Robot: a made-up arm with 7 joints. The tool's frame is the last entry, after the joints.
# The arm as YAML. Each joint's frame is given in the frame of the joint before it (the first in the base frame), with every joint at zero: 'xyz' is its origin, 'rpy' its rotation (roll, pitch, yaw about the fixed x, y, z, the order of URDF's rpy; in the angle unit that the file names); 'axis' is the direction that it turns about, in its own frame. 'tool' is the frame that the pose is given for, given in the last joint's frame.
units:
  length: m
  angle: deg
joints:
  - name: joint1
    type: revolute
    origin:
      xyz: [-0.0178, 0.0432, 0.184]
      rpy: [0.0, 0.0, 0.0]
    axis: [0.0, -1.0, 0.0]
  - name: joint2
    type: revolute
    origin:
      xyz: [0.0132, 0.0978, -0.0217]
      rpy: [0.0, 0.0, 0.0]
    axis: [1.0, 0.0, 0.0]
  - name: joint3
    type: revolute
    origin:
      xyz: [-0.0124, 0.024, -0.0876]
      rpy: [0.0, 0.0, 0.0]
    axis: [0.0, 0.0, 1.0]
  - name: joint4
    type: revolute
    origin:
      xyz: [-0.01, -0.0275, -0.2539]
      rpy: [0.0, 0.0, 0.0]
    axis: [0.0, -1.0, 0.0]
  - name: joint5
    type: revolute
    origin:
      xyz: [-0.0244, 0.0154, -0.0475]
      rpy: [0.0, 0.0, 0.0]
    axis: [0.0, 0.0, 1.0]
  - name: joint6
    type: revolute
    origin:
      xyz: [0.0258, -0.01, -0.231]
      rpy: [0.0, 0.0, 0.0]
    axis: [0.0, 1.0, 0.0]
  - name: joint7
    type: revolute
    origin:
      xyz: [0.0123, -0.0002, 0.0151]
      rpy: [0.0, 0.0, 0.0]
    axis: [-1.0, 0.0, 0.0]
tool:
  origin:
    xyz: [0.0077, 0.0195, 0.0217]
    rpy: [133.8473, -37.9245, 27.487]
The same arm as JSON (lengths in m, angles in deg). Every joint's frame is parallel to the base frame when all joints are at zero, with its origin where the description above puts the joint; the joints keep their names.
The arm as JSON. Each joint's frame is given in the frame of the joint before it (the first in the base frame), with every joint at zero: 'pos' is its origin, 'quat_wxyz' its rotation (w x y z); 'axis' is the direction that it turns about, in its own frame. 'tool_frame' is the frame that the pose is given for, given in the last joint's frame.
{
  "length_unit": "m",
  "angle_unit": "deg",
  "joints": [
    {
      "joint": "joint1",
      "pos": [
        -0.0178,
        0.0432,
        0.184
      ],
      "quat_wxyz": [
        1.0,
        0.0,
        0.0,
        0.0
      ],
      "axis": [
        0.0,
        -1.0,
        0.0
      ]
    },
    {
      "joint": "joint2",
      "pos": [
        0.0132,
        0.0978,
        -0.0217
      ],
      "quat_wxyz": [
        1.0,
        0.0,
        0.0,
        0.0
      ],
      "axis": [
        1.0,
        0.0,
        0.0
      ]
    },
    {
      "joint": "joint3",
      "pos": [
        -0.0124,
        0.024,
        -0.0876
      ],
      "quat_wxyz": [
        1.0,
        0.0,
        0.0,
        0.0
      ],
      "axis": [
        0.0,
        0.0,
        1.0
      ]
    },
    {
      "joint": "joint4",
      "pos": [
        -0.01,
        -0.0275,
        -0.2539
      ],
      "quat_wxyz": [
        1.0,
        0.0,
        0.0,
        0.0
      ],
      "axis": [
        0.0,
        -1.0,
        0.0
      ]
    },
    {
      "joint": "joint5",
      "pos": [
        -0.0244,
        0.0154,
        -0.0475
      ],
      "quat_wxyz": [
        1.0,
        0.0,
        0.0,
        0.0
      ],
      "axis": [
        0.0,
        0.0,
        1.0
      ]
    },
    {
      "joint": "joint6",
      "pos": [
        0.0258,
        -0.01,
        -0.231
      ],
      "quat_wxyz": [
        1.0,
        0.0,
        0.0,
        0.0
      ],
      "axis": [
        0.0,
        1.0,
        0.0
      ]
    },
    {
      "joint": "joint7",
      "pos": [
        0.0123,
        -0.0002,
        0.0151
      ],
      "quat_wxyz": [
        1.0,
        0.0,
        0.0,
        0.0
      ],
      "axis": [
        -1.0,
        0.0,
        0.0
      ]
    }
  ],
  "tool_frame": {
    "pos": [
      0.0077,
      0.0195,
      0.0217
    ],
    "quat_wxyz": [
      0.289052,
      0.875407,
      0.082987,
      0.378451
    ]
  }
}

